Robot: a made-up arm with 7 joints.
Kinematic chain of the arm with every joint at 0, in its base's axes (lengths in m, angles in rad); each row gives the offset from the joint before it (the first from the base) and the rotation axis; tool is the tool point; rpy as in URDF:
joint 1: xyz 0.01 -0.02 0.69 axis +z
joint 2: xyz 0.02 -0.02 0 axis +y
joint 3: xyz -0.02 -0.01 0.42 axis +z
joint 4: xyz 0.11 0 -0.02 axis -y
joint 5: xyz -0.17 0 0.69 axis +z
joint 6: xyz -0.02 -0.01 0 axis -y
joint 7: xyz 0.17 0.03 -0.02 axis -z
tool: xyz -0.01 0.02 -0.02 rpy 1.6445 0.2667 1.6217
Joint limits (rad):
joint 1: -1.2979..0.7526
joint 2: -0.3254..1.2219
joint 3: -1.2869..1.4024
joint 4: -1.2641..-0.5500
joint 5: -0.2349..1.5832
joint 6: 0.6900..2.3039
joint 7: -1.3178..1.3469
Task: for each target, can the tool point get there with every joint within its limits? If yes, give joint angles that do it. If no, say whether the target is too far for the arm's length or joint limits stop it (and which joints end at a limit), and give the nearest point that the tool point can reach.
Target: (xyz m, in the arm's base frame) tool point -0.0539 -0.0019 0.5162
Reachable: no: joint limits stop it (at a limit: joint 1, joint 2, joint 4, joint 5, joint 6) | nearest point 0.4174 0.8443 0.2554 | short by 1.003 m
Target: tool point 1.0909 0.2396 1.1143
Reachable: yes | joints 0.5676 0.6154 -0.5635 -0.9315 0.1925 1.0054 -0.5832
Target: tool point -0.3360 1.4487 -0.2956
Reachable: no: too far | nearest point 0.2251 1.0502 0.3956 | short by 0.975 m
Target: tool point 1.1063 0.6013 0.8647
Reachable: yes | joints 0.2330 1.0518 0.6547 -0.8447 0.0446 1.9956 -0.8698
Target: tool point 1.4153 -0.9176 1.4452
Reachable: no: too far | nearest point 1.0460 -0.6817 1.2442 | short by 0.482 m
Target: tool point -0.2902 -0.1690 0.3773
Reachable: no: joint limits stop it (at a limit: joint 1, joint 2, joint 4, joint 5, joint 6) | nearest point -0.3372 -0.9893 0.3491 | short by 0.822 m
